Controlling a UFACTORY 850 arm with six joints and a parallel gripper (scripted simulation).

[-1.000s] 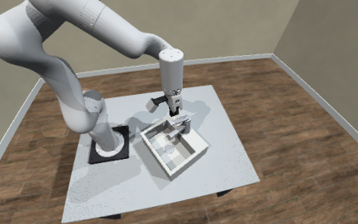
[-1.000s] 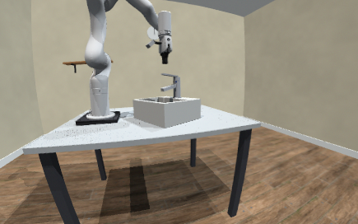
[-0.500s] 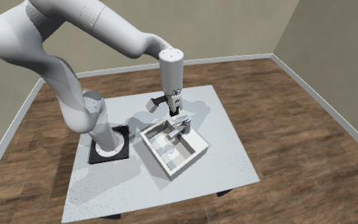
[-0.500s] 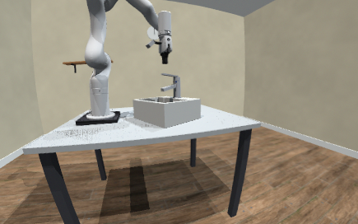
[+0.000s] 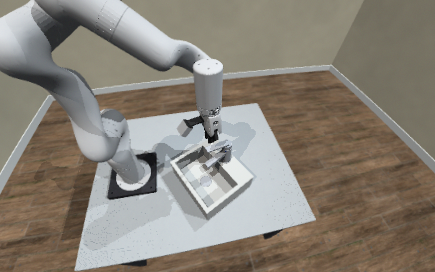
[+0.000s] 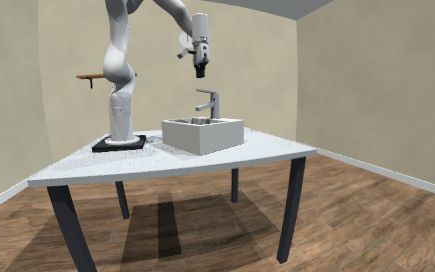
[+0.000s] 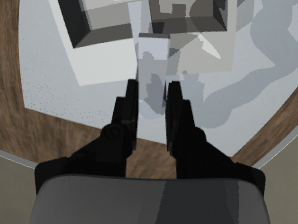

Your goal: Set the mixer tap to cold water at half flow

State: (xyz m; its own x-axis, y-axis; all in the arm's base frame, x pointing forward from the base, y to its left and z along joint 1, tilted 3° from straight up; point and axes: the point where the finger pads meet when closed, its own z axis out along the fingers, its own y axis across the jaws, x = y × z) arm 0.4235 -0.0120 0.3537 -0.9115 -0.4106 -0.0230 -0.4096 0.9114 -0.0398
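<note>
The lever lies 30 mm ahead of my hand, 10 mm to the left of it and 90 mm below it. From my hand the other things lie so: grey mixer tap: 60 mm ahead, 30 mm to the left, 140 mm below; white sink basin: 20 mm behind, 30 mm to the right, 330 mm below.
</note>
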